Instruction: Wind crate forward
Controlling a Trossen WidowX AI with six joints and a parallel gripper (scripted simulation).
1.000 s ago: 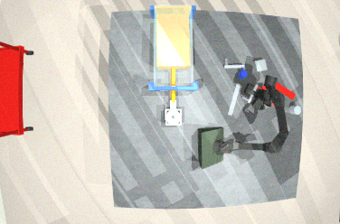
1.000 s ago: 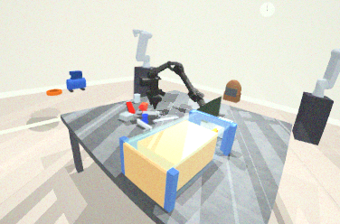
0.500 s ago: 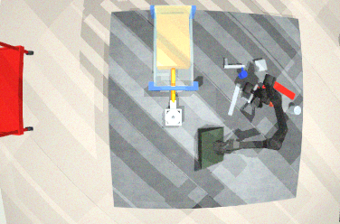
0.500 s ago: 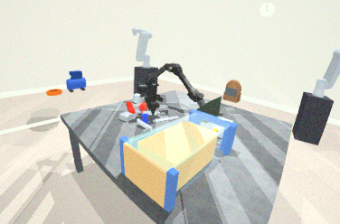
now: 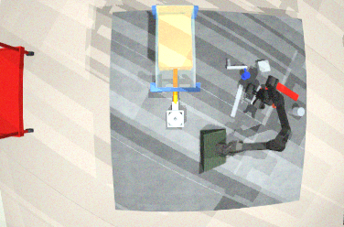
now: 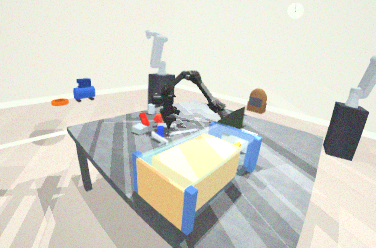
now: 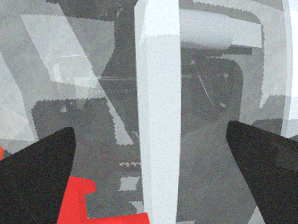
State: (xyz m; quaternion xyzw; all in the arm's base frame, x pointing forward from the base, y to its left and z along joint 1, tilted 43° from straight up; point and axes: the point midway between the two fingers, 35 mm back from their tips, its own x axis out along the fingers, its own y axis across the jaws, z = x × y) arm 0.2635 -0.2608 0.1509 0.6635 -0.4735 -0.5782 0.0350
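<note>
Right now the winch handle with red grip is 1 cm ahead of my gripper tip, 1 cm to the right of it and 1 cm above it. The rest, counted from my gripper tip: white bar (2 cm behind, 12 cm to the left, 1 cm below); blue knob (14 cm ahead, 5 cm to the left, 2 cm above); grey cube (17 cm ahead, 8 cm to the right, 1 cm above).
</note>
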